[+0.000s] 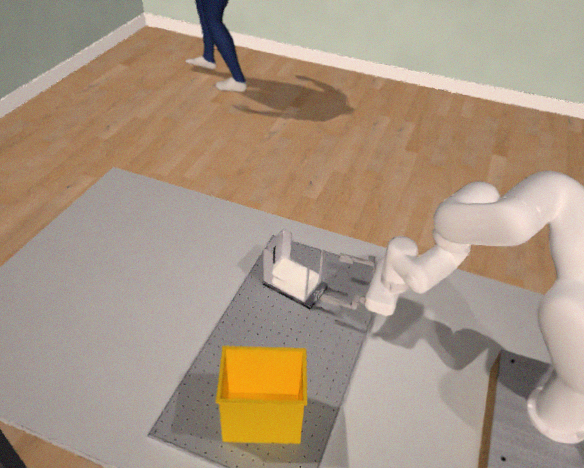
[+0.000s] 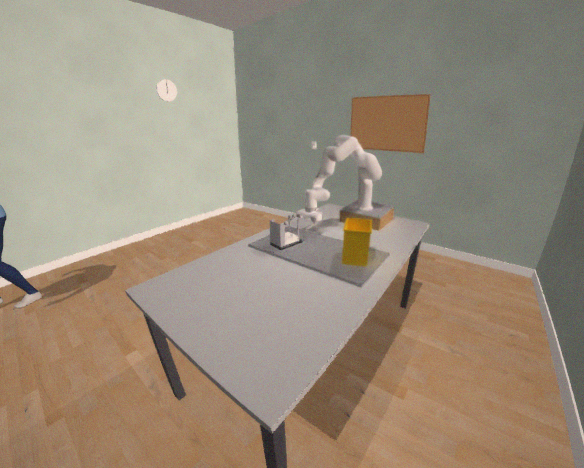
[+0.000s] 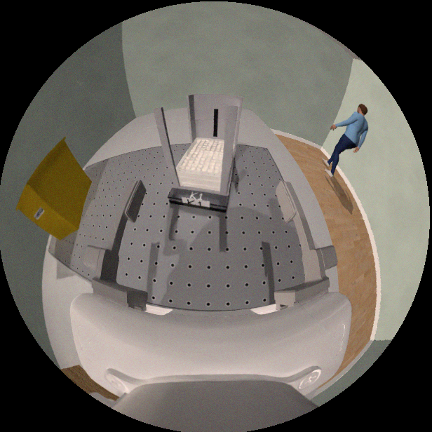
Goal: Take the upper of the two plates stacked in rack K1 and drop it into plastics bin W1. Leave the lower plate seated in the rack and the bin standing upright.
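Places are measured from the arm's base along level axes (x up, y ahead, z left), in metres.
Pixels of known places: hand at its tool point: (image 1: 338, 278); arm's base at its link origin: (image 1: 557, 415) (image 2: 364, 208).
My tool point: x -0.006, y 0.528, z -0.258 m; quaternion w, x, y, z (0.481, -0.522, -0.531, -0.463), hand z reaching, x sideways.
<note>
Ahead of a thing's pixels: the offset from my tool point to its top centre. Level surfaces: height alone.
Rack K1 {dx +0.070, dy +0.118, dz -0.006 m} (image 1: 268, 265) (image 2: 276, 233) (image 3: 178, 195) stands upright on the perforated board, with a tall slotted back panel and slim posts. White plates {dx -0.031, dy +0.128, dz -0.009 m} (image 1: 295, 279) (image 2: 289, 239) (image 3: 202, 159) lie stacked flat inside it; the seam between upper and lower is hard to make out. My gripper (image 1: 332, 277) (image 2: 294, 218) (image 3: 210, 201) is open and empty, low on the arm's side of the rack. Its fingers are spread wide to either side of the rack's line and do not touch the plates. Yellow bin W1 {dx +0.102, dy +0.094, dz +0.396 m} (image 1: 262, 422) (image 2: 356, 247) (image 3: 60, 195) stands upright; its inside floor is hidden.
The grey perforated board {dx -0.078 m} (image 1: 280, 327) (image 2: 320, 257) (image 3: 207, 275) lies on the grey table {dx -0.091 m} (image 1: 125, 280) (image 2: 260, 315) under rack and bin. The arm's base stands on a wood-edged block (image 1: 489, 410) (image 2: 385, 220). A person (image 1: 215, 40) (image 3: 352, 130) is on the floor beyond the table.
</note>
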